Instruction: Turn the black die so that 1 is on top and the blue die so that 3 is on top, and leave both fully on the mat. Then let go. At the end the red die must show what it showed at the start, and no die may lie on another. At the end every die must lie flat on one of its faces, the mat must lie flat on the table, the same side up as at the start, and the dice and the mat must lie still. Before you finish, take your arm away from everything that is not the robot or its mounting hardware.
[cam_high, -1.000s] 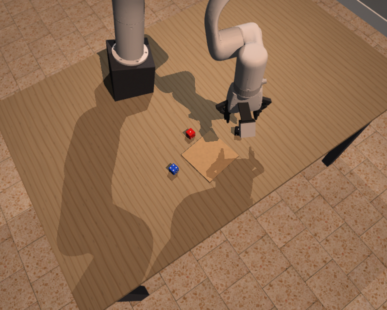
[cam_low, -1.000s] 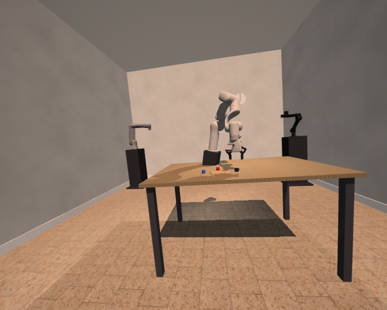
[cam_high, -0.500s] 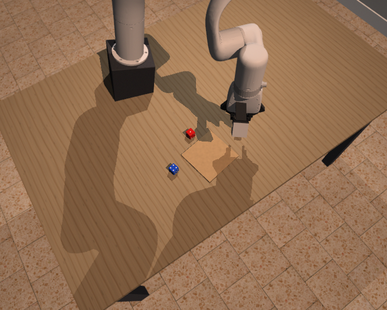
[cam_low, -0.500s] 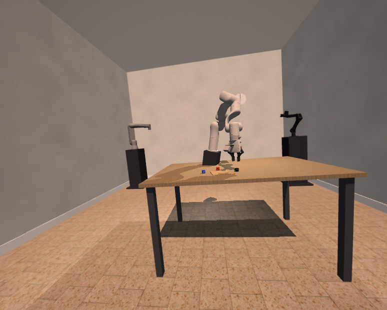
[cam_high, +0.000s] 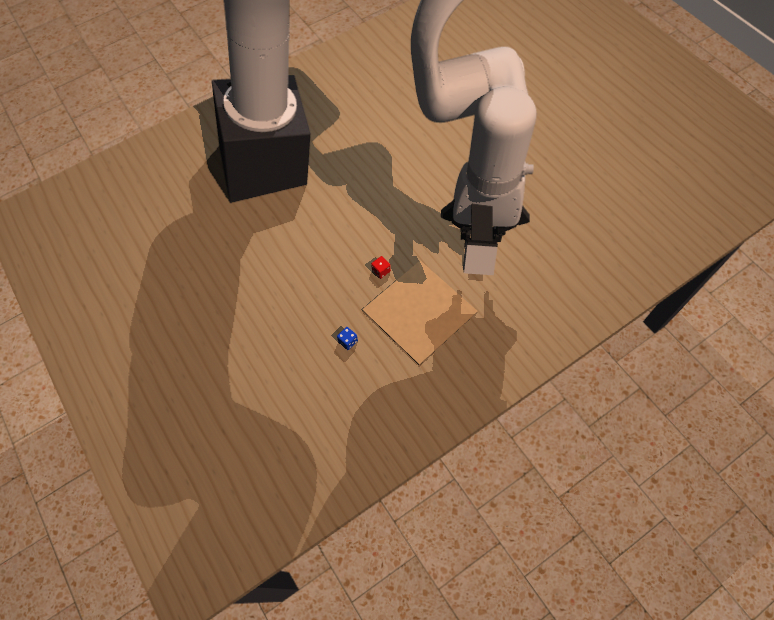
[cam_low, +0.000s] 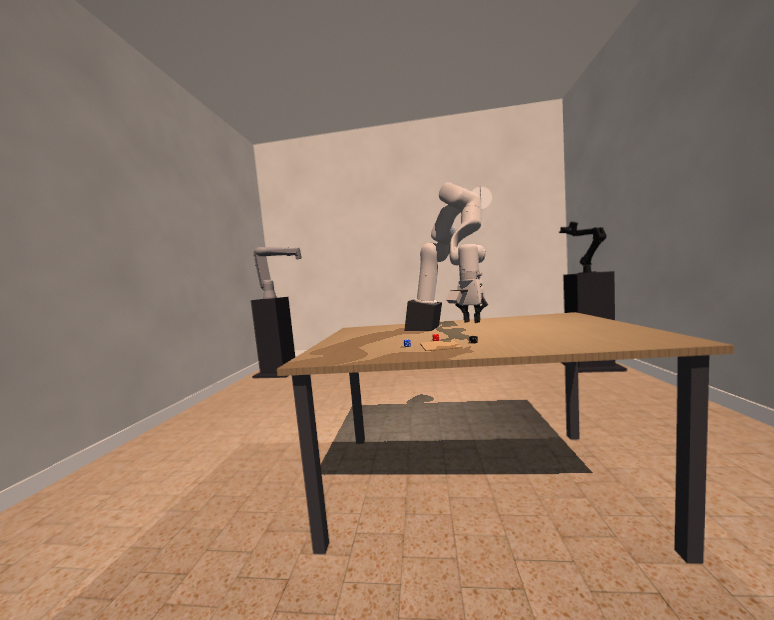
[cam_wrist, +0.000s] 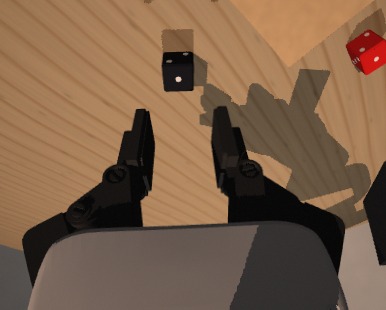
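Now: hand 9 cm above the black die. Also, from my hand: tan mat (3 cm ahead, 13 cm to the right, 10 cm below); red die (8 cm behind, 15 cm to the right, 9 cm below); blue die (1 cm ahead, 26 cm to the right, 9 cm below).
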